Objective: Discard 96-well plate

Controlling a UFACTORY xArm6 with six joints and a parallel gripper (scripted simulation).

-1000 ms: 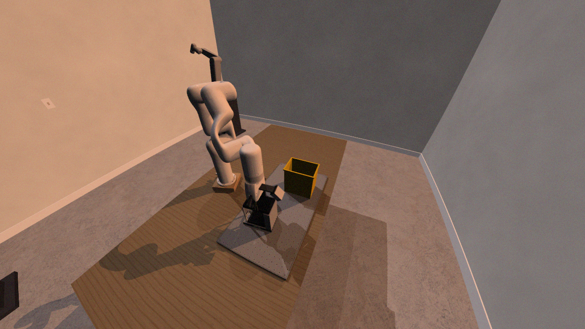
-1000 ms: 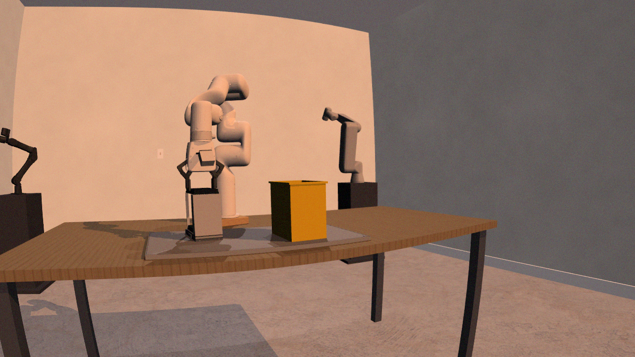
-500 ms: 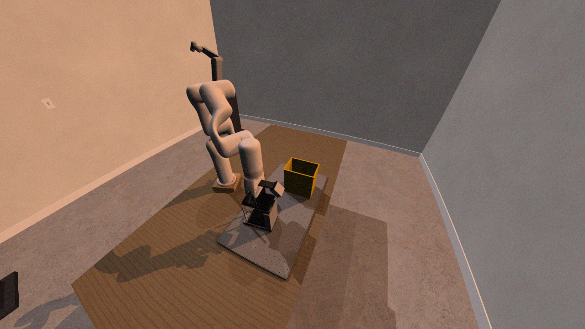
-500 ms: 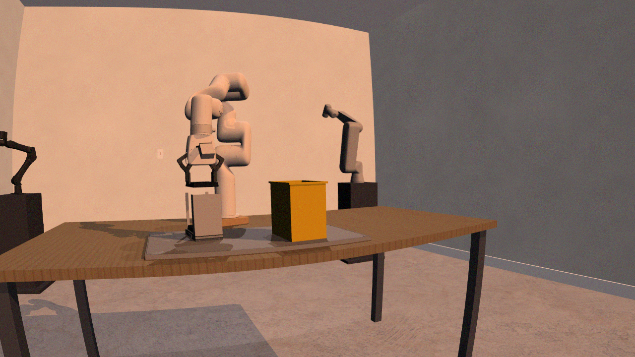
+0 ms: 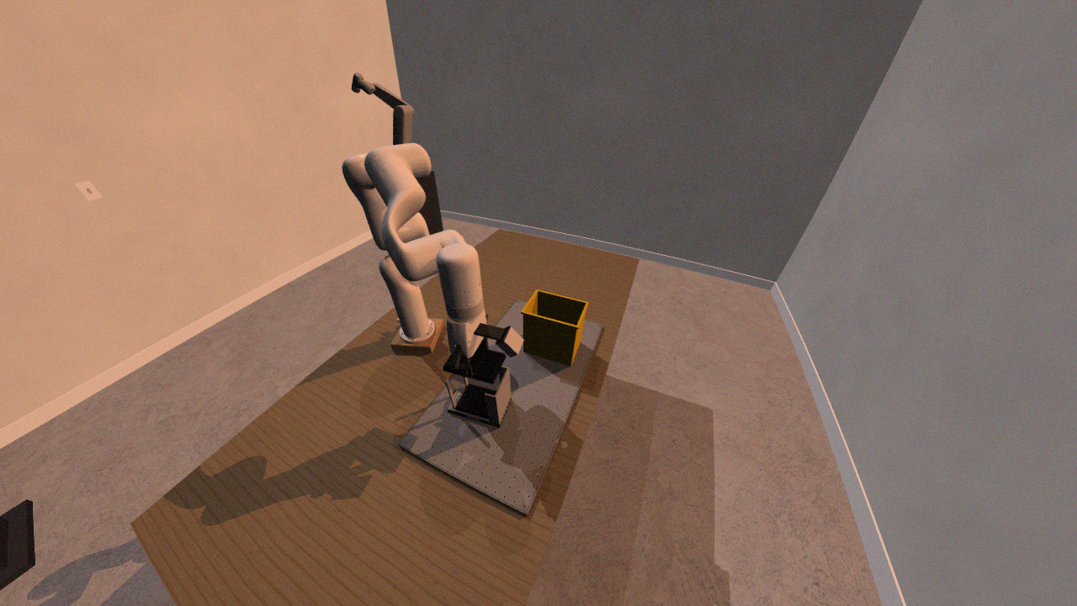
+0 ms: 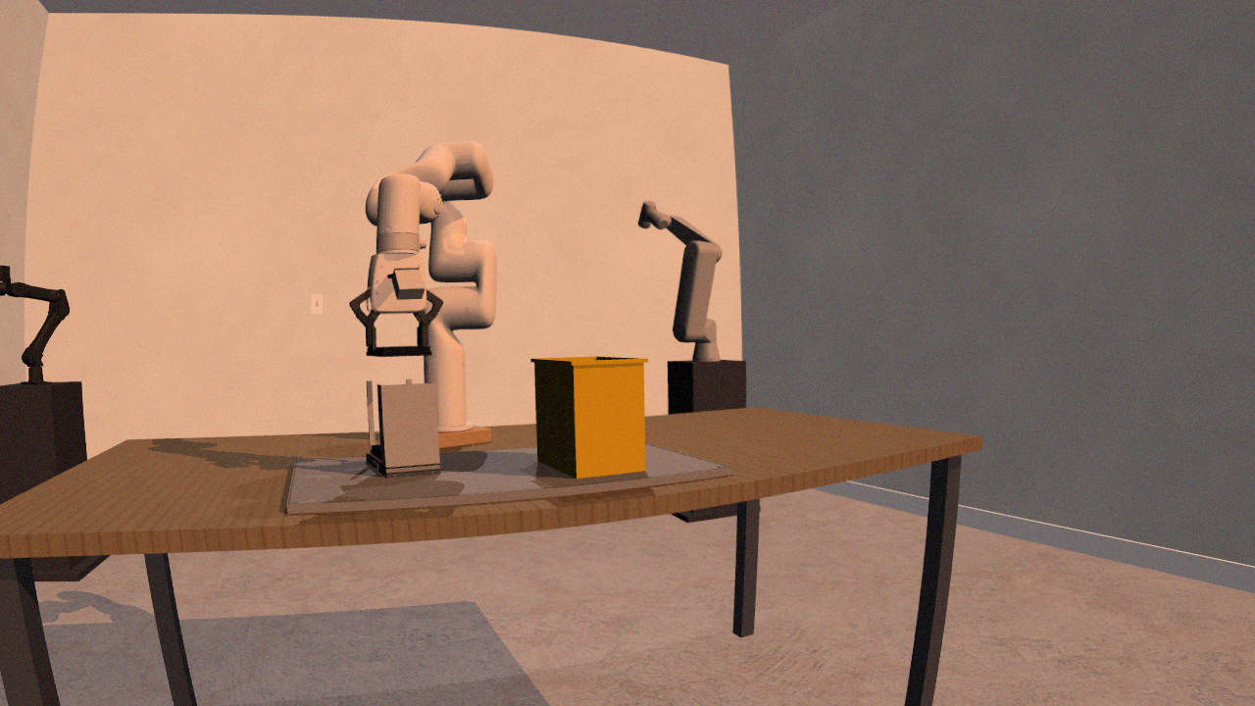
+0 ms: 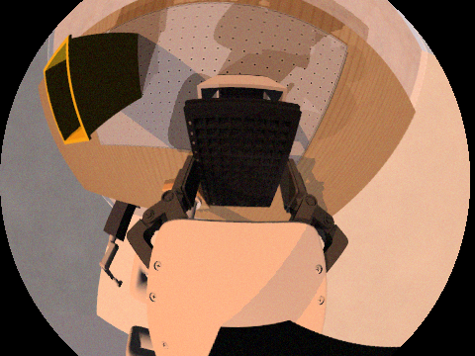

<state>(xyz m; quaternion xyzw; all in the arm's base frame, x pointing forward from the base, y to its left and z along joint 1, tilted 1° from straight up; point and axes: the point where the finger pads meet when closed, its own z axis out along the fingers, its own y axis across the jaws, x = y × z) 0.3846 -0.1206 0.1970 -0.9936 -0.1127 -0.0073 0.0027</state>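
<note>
Right now my hand is 7 cm short of the yellow plastics bin W1, 31 cm to the right of it and 12 cm above it.
</note>
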